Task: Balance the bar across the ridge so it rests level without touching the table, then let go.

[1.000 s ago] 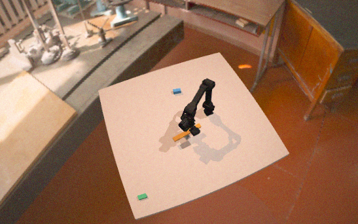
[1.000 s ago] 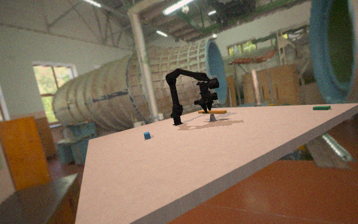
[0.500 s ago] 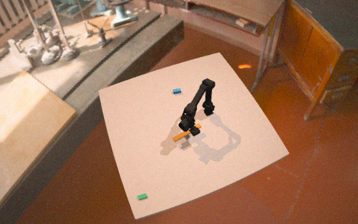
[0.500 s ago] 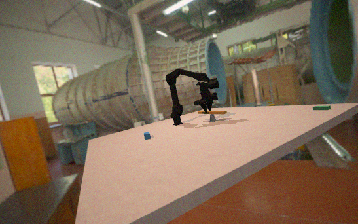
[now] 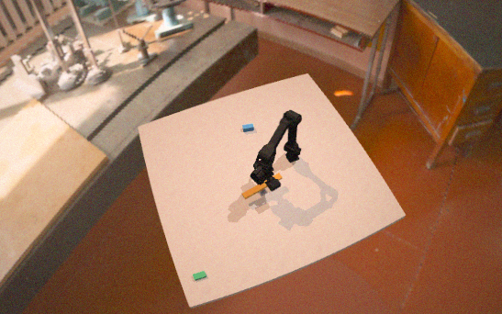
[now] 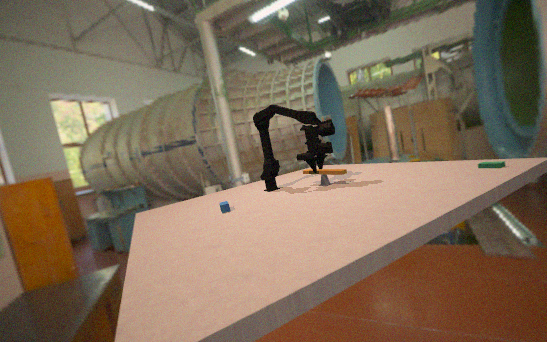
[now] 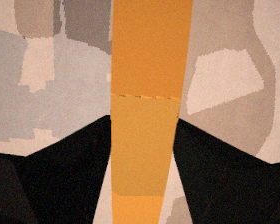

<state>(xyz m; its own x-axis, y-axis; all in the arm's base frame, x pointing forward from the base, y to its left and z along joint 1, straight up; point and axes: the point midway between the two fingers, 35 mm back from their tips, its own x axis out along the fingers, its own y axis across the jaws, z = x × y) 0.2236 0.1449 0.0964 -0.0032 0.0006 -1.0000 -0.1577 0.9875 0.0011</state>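
Right now the orange bar is 3 cm ahead of my gripper tip. Round my gripper tip: green block (52 cm ahead, 36 cm to the left, 5 cm below); then blue block (6 cm behind, 45 cm to the right, 5 cm below).
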